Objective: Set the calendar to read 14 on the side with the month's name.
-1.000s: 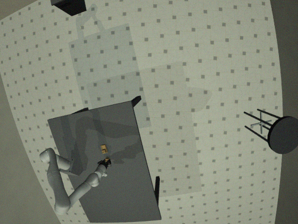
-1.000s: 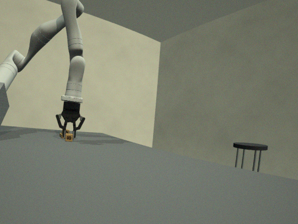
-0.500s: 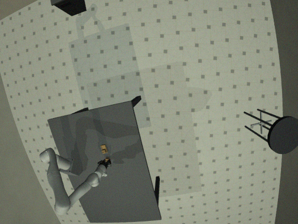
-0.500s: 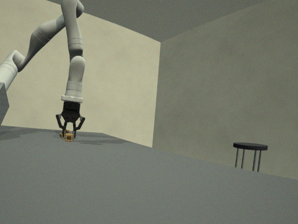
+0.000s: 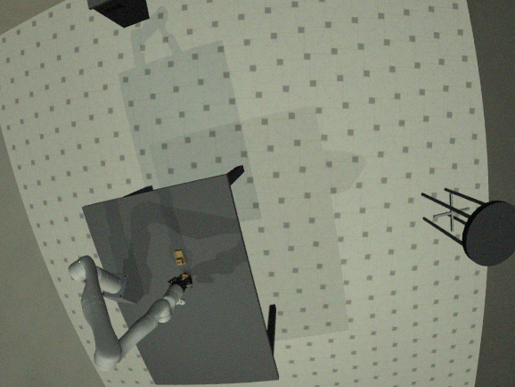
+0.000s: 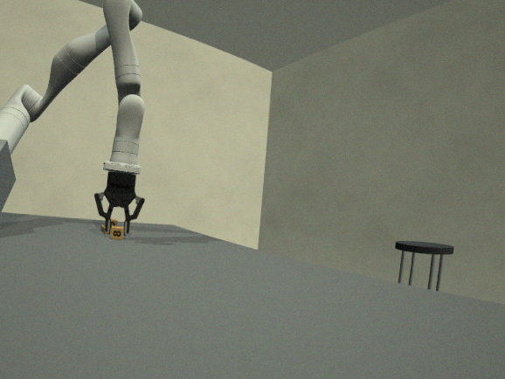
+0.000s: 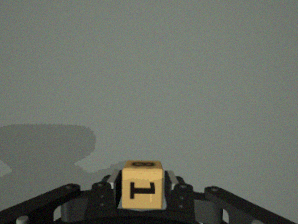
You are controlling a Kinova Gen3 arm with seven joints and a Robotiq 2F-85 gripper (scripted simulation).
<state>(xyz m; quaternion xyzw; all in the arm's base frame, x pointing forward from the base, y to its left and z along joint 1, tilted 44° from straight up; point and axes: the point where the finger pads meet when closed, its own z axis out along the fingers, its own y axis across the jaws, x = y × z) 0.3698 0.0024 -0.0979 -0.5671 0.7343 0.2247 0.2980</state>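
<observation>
Right now my hand is 1 cm above the number cube. The rest, counted from my hand: wooden tray 11 cm to the left, 2 cm below.
</observation>
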